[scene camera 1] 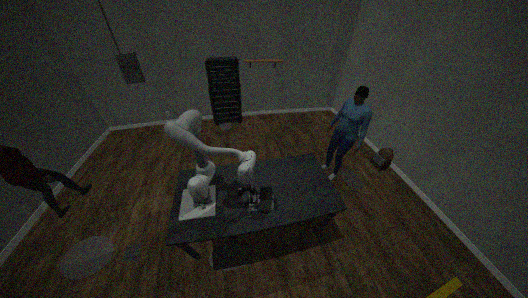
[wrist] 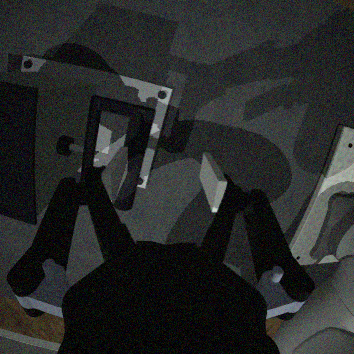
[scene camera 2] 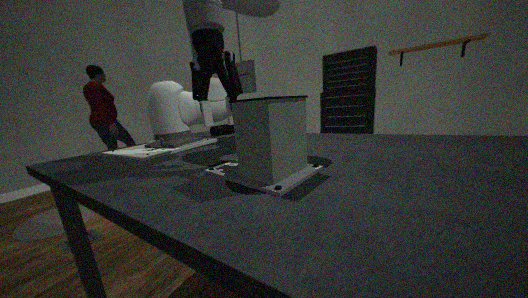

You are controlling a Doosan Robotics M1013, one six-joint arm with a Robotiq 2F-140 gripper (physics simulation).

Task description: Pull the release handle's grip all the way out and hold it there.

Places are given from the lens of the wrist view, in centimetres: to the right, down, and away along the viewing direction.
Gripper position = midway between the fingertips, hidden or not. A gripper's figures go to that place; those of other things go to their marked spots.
my gripper (wrist: 164,161): -1, -2, 23
base plate (wrist: 111,85): -10, -13, 29
